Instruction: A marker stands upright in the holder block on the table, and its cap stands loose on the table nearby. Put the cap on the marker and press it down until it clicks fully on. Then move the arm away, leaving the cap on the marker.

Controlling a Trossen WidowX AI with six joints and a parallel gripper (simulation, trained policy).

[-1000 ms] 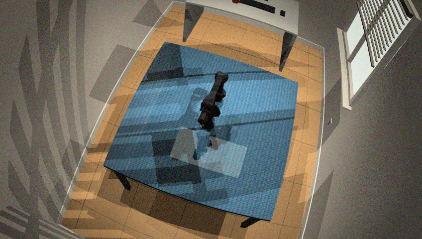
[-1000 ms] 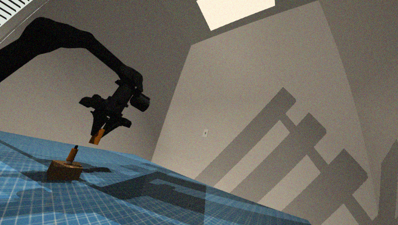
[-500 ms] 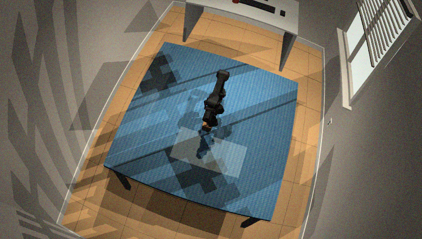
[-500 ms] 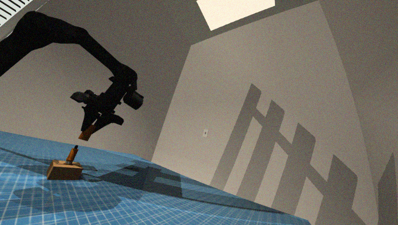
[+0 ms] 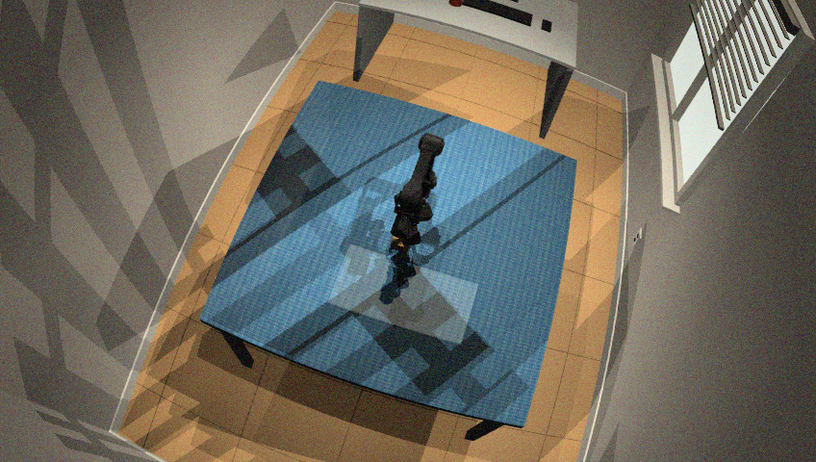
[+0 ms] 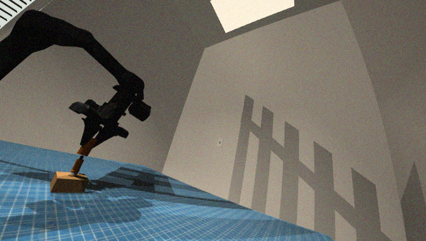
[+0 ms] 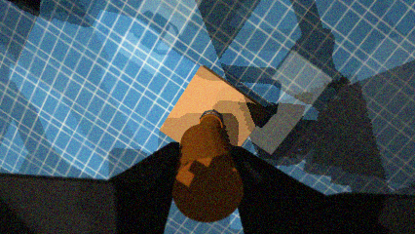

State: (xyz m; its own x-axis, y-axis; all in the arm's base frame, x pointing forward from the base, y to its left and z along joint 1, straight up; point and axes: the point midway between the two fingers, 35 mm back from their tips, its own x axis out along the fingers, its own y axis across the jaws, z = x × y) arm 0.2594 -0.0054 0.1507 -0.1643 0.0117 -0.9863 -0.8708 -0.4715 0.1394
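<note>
The orange cap lies right at my gripper tip. Also, from my gripper tip: holder block 100 mm below, 10 mm to the right.
</note>
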